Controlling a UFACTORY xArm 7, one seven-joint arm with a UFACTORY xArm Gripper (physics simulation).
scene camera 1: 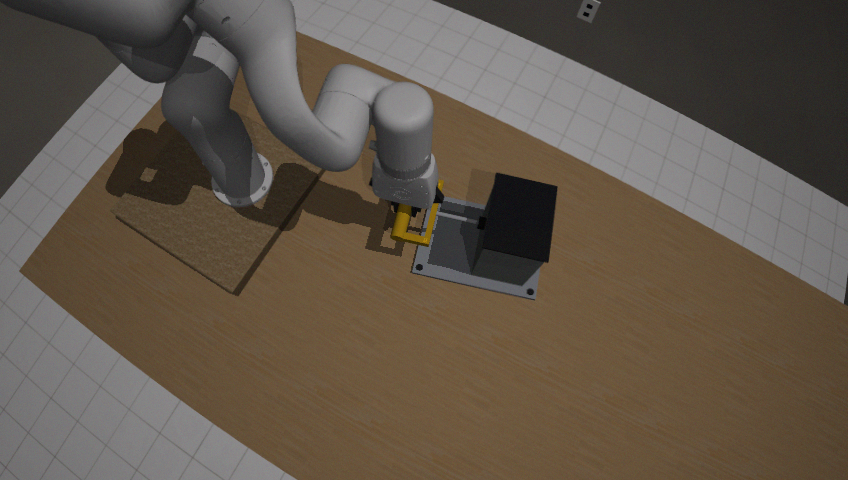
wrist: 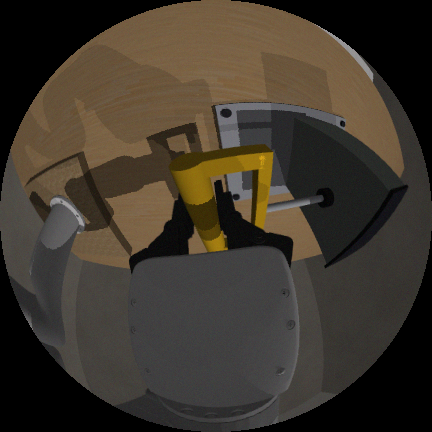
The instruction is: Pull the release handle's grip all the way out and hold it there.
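Note:
The yellow release handle [scene camera 1: 418, 239] [wrist: 265, 187] is a rectangular frame with a thick round grip bar [scene camera 1: 401, 223] [wrist: 192, 187] on the side facing the arm's base. A grey rod [scene camera 1: 455, 216] [wrist: 295, 204] joins the frame to the dark housing [scene camera 1: 520, 217] [wrist: 345, 185]; a long stretch of it shows between the frame and the housing's black collar [scene camera 1: 482, 223] [wrist: 326, 198]. My gripper [wrist: 202, 193] is shut on the grip bar, one black finger on each side. In the scene view the arm's wrist hides most of the fingers.
The housing stands on a grey base plate [scene camera 1: 470, 283] [wrist: 227, 132] with dark bolts at its corners, on the wooden table [scene camera 1: 368, 356] [wrist: 240, 60]. The arm's base stands on a brown board [scene camera 1: 220, 255] [wrist: 107, 240] at the left. The grip end of the handle reaches past the plate's edge.

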